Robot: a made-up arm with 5 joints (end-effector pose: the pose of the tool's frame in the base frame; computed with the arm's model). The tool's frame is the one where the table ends. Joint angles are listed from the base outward.
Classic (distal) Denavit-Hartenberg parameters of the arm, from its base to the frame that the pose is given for. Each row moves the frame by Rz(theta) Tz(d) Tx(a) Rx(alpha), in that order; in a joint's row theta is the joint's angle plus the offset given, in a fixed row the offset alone. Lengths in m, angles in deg.
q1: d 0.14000, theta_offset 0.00, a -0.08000, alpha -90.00
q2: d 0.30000, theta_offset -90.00, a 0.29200, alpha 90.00
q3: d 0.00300, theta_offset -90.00, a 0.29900, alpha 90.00
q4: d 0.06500, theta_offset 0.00, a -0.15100, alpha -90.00
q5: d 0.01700, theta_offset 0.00, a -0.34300, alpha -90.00
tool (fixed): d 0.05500, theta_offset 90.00, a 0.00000, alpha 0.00
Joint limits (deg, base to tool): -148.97..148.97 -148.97..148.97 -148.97..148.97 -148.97..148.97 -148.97..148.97
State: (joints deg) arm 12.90 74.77 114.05 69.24 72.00
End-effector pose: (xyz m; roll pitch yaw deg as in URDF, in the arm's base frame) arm 0.5544 0.1567 0.0280 -168.19 6.76 35.47
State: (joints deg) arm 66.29 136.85 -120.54 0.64 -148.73
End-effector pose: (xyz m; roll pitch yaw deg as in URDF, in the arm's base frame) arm -0.5069 0.0437 0.2615 88.97 42.60 -114.15
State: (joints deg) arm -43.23 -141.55 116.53 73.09 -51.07
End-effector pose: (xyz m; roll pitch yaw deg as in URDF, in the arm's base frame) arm 0.0166 0.8020 0.0496 117.42 29.31 107.42
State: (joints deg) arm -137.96 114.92 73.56 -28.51 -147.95
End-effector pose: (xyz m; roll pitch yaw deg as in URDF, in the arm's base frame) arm -0.2656 -0.5607 -0.2324 -113.44 37.16 32.28
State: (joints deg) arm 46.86 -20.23 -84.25 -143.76 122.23
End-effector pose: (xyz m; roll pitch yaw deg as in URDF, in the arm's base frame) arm -0.5124 0.4044 0.0790 153.38 -15.84 -136.67
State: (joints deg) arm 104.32 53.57 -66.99 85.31 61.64
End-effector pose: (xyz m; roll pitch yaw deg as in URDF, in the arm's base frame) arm -0.5169 -0.0569 -0.1907 -134.60 37.63 -46.21
